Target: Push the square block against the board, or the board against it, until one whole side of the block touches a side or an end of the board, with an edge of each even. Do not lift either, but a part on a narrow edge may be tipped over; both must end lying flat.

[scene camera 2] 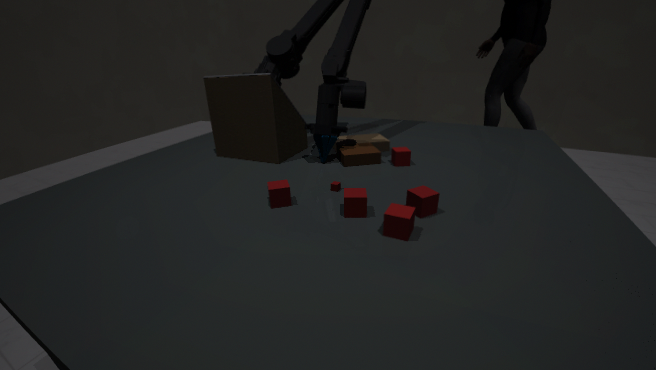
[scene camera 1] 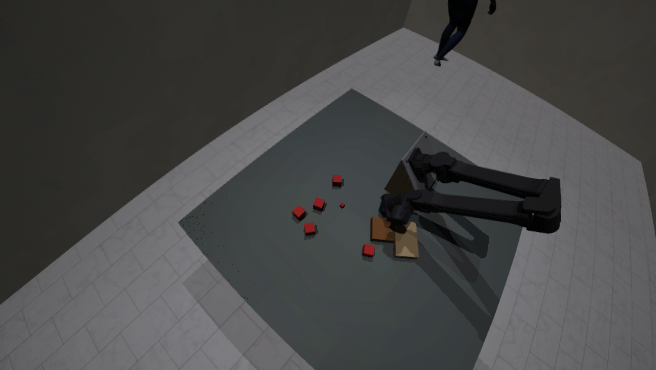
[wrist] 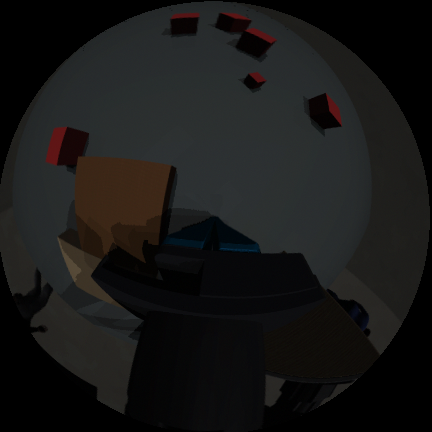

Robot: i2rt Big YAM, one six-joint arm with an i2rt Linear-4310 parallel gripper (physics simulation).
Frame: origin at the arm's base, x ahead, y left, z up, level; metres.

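Seen in the pictures: gripper, fingertip midpoint: [scene camera 2: 322,162] [scene camera 1: 380,210] [wrist: 214,221]; arm's base, origin of the base link: [scene camera 2: 261,92] [scene camera 1: 416,164].
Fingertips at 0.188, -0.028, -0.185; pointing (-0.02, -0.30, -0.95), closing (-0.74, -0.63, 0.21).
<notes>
Offsets run from my fingertips to a thing's middle, as dx, dy, dz.
The orange-brown square block {+0.084, +0.055, +0.014} [scene camera 1: 381,230] [scene camera 2: 361,156] [wrist: 122,187] lies flat. The pale tan board {+0.063, +0.159, +0.014} [scene camera 1: 406,246] [scene camera 2: 374,142] [wrist: 80,267] lies flat beside it. In scene camera 1 the block's right side seems to meet the board's long left side, and the board reaches further down the view. The arm hides the upper end of that seam, so I cannot tell whether the edges there are even. My gripper [scene camera 1: 382,205] [scene camera 2: 325,159] [wrist: 214,221] is shut and empty. Its blue fingertips point down, low over the table, just beside the block's side away from the nearest red cube.
A red cube {+0.202, +0.048, +0.019} [scene camera 1: 369,250] [scene camera 2: 401,156] [wrist: 67,146] stands near the block and board. Several other red cubes and a tiny one {+0.089, -0.155, +0.007} [scene camera 1: 342,205] [scene camera 2: 335,186] [wrist: 255,80] stand further off. A tall brown slant-sided box [scene camera 1: 398,181] [scene camera 2: 243,119] stands close on the gripper's other side.
</notes>
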